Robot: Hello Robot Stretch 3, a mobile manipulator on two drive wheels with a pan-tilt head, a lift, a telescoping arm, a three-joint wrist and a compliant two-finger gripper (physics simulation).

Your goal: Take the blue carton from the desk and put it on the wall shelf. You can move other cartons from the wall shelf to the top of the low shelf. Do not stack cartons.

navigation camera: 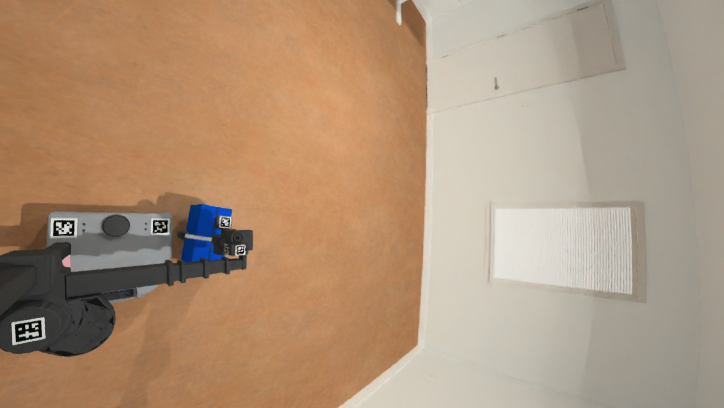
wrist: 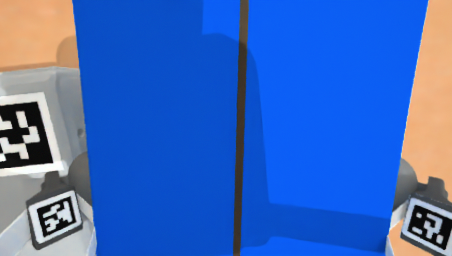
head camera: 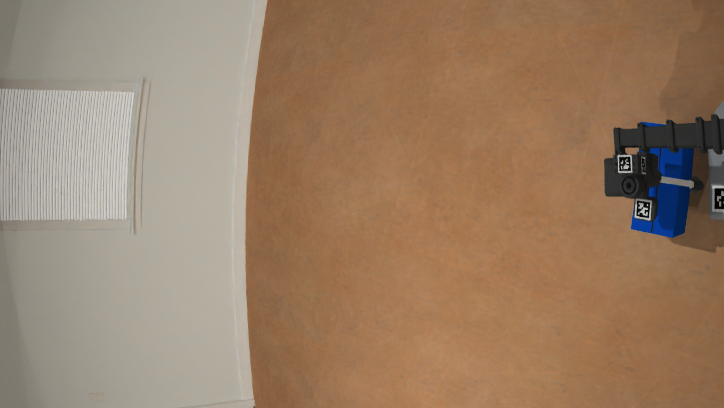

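Note:
The blue carton [head camera: 673, 212] [navigation camera: 198, 220] [wrist: 325, 125] is held in my gripper [navigation camera: 202, 238] [wrist: 236, 174], close beside my grey base in the head and navigation views. In the wrist view the carton stands between the two fingertips, which press on its left and right sides, and a dark line runs down its face. In the head view my gripper [head camera: 673, 182] shows partly, with one finger lying across the carton and the other hidden. The desk, the wall shelf and the low shelf do not show in these views.
My grey base [head camera: 716, 172] [navigation camera: 119, 245] [wrist: 65, 110] is beside the carton. The dark arm [navigation camera: 121, 277] runs over the base. A wall with a blind-covered window [head camera: 65, 152] [navigation camera: 562, 248] rises beyond the brown floor [head camera: 430, 202] [navigation camera: 324, 177]. A door [navigation camera: 531, 60] is at the upper right.

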